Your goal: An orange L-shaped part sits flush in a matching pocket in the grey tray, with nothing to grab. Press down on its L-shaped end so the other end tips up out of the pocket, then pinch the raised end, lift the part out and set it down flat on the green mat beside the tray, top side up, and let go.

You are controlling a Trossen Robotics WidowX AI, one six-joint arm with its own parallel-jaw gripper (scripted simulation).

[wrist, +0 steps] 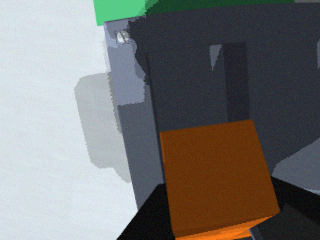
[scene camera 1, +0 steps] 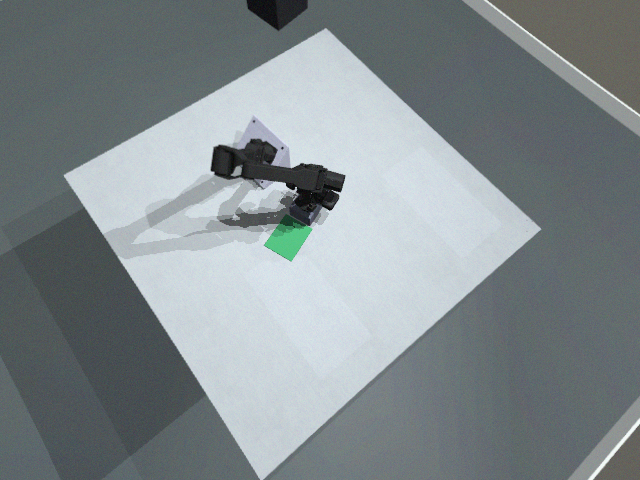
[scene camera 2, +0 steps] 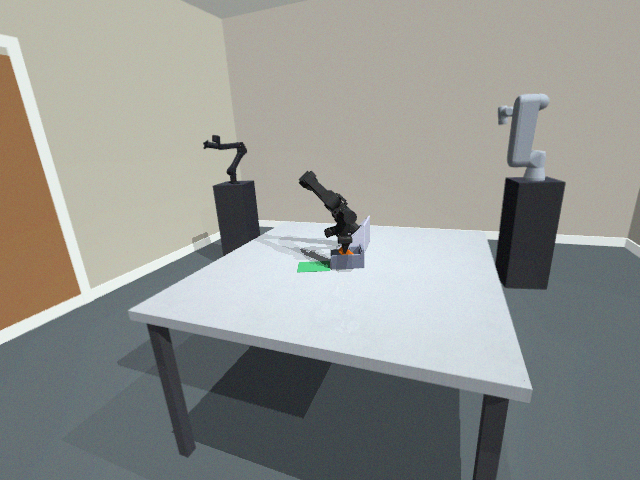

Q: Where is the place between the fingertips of my gripper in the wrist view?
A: At 207,188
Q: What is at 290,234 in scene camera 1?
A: A green mat.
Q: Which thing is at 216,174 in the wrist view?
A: An orange L-shaped part.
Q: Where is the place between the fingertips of my gripper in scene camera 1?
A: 312,201
